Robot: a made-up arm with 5 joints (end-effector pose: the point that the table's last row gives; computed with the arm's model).
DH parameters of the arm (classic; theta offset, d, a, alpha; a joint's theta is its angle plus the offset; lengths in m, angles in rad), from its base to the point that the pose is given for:
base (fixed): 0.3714 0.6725 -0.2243 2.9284
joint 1: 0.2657 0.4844 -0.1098 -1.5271
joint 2: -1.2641 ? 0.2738 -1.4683
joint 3: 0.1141 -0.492 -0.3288 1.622
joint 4: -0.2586 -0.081 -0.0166 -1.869
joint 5: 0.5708 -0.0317 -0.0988 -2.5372
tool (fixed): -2.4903 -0.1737 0 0
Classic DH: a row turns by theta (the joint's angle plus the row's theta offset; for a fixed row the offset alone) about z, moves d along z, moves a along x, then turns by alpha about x.
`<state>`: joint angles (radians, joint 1 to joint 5).
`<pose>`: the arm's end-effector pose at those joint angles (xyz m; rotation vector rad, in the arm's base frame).
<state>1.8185 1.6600 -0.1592 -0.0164 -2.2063</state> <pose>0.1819 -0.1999 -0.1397 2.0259 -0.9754 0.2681</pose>
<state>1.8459 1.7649 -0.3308 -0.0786 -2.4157</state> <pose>0.2340 -0.3128 -0.0678 1.7936 -1.4081 0.2579</pose>
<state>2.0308 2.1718 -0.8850 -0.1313 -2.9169</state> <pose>0.1647 -0.6313 0.2779 0.6472 -2.3946 0.4670</pose>
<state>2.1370 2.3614 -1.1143 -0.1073 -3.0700</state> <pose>0.0585 -0.6737 0.4481 0.0750 -2.5883 0.6605</pose>
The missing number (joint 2, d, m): -0.0359
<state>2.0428 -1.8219 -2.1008 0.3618 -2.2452</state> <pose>0.4343 0.4785 0.4863 -0.7551 -0.4674 2.2688</pose>
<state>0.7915 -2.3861 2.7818 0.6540 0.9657</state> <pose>-0.5790 0.1800 0.6842 0.1064 0.3176 1.9805</pose>
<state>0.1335 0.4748 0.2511 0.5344 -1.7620</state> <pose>-0.7495 -0.1289 0.0101 -2.2223 -2.1290 -0.3181</pose>
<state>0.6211 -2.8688 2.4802 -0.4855 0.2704</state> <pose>-0.2916 -0.0747 0.8021 -0.4994 -0.5775 2.7557</pose>
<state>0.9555 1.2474 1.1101 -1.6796 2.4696</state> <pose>-0.2696 -0.2491 -0.4254 1.2856 0.4616 -1.0548</pose>
